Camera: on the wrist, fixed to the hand. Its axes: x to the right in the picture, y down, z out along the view.
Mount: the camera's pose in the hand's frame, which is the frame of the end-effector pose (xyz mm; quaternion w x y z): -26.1 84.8 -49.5 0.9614 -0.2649 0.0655 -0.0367
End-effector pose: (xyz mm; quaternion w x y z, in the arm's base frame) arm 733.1 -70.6 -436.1 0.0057 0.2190 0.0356 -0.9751
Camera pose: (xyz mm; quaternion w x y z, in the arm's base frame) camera 780.1 -151.7 -475.2 0.0254 0.2716 0.3009 -0.9138
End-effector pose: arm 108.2 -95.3 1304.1 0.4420 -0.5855 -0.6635 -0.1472
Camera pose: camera 203.6 -124.5 1285.0 0.3079 -0.6459 -0.5914 -0.3718
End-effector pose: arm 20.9 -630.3 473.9 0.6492 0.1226 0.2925 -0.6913
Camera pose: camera 96.0 -579.6 427.9 0.6121 -0.0196 0.5113 -0.6029
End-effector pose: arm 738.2 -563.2 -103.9 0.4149 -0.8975 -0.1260 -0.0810
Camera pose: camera 736.1 -658.1 -140.0 0.1664 -0.9627 -0.1054 -0.1852
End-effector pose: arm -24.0 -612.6 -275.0 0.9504 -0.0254 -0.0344 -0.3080
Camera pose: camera 7.2 -532.2 -328.7 0.8979 -0.2547 0.1098 -0.3418
